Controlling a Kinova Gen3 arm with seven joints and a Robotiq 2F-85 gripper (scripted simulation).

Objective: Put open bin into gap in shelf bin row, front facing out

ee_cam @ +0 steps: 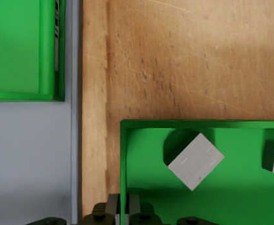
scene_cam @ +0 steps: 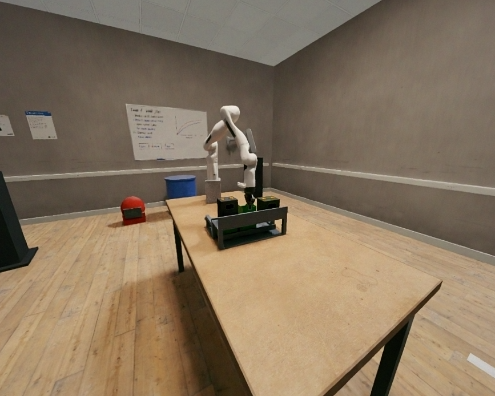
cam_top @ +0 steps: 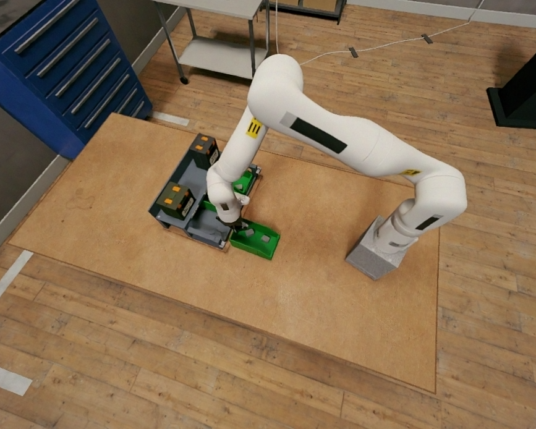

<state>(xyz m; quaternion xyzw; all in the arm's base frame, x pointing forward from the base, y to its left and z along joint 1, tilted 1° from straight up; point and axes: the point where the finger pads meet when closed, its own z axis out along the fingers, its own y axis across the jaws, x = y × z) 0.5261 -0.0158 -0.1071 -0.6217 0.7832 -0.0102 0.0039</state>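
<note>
My hand is 6 cm above the grey part, 5 cm past it and 1 cm to the left of it. Round my hand: grey shelf (14 cm to the right, 13 cm ahead, 1 cm below).
</note>
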